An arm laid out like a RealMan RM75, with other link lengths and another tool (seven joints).
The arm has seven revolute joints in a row. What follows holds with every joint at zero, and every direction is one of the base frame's. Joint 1 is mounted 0.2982 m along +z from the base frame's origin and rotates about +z. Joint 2 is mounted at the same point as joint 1 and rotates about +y. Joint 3 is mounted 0.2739 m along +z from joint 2 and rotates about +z. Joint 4 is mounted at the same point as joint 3 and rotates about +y. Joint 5 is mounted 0.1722 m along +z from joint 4 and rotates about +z. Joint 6 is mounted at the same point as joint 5 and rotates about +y. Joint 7 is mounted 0.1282 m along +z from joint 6 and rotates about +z. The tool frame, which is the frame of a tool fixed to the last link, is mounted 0.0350 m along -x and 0.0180 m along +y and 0.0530 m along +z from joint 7; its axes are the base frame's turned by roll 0.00, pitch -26.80 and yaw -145.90 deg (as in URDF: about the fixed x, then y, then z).
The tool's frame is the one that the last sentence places.
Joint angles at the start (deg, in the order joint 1, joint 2, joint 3, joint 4, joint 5, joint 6, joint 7):
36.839, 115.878, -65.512, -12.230, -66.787, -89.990, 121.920
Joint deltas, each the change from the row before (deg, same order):
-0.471, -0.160, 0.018, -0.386, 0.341, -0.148, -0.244
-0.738, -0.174, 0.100, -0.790, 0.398, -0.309, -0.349
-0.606, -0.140, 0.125, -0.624, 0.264, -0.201, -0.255
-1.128, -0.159, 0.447, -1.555, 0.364, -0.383, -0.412
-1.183, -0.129, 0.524, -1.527, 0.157, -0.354, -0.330
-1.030, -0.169, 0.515, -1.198, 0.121, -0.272, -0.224
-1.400, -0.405, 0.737, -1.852, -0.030, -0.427, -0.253
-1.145, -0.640, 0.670, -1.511, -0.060, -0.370, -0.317
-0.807, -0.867, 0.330, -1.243, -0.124, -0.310, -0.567
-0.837, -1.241, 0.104, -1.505, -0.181, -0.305, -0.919
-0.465, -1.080, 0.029, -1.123, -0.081, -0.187, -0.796
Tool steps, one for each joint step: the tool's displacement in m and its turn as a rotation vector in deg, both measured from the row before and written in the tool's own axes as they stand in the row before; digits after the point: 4 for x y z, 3 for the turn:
-0.0011, -0.0014, -0.0031, 0.139, 0.344, -0.573
-0.0020, -0.0023, -0.0040, 0.192, 0.348, -0.990
-0.0015, -0.0017, -0.0034, 0.127, 0.341, -0.745
-0.0029, -0.0043, -0.0055, 0.245, 0.512, -1.682
-0.0031, -0.0036, -0.0056, 0.147, 0.552, -1.487
-0.0025, -0.0030, -0.0056, 0.115, 0.627, -1.161
-0.0036, -0.0051, -0.0082, -0.199, 0.730, -1.746
-0.0027, -0.0054, -0.0085, -0.518, 0.721, -1.662
-0.0019, -0.0054, -0.0074, -1.084, 0.385, -1.696
-0.0021, -0.0066, -0.0085, -1.837, 0.209, -2.210
-0.0008, -0.0058, -0.0063, -1.586, 0.062, -1.862

